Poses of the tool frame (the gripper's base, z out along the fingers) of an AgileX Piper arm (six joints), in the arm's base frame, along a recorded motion.
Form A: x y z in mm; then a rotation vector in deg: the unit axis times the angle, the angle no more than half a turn.
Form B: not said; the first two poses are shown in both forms.
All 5 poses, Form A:
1: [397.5 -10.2 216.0 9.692 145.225 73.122]
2: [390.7 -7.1 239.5 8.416 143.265 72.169]
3: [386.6 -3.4 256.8 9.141 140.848 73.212]
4: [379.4 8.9 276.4 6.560 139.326 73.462]
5: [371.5 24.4 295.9 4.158 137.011 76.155]
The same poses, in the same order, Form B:
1: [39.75 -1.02 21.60 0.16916 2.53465 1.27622]
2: [39.07 -0.71 23.95 0.14689 2.50045 1.25959]
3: [38.66 -0.34 25.68 0.15954 2.45826 1.27779]
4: [37.94 0.89 27.64 0.11449 2.43170 1.28215]
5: [37.15 2.44 29.59 0.07257 2.39129 1.32916]
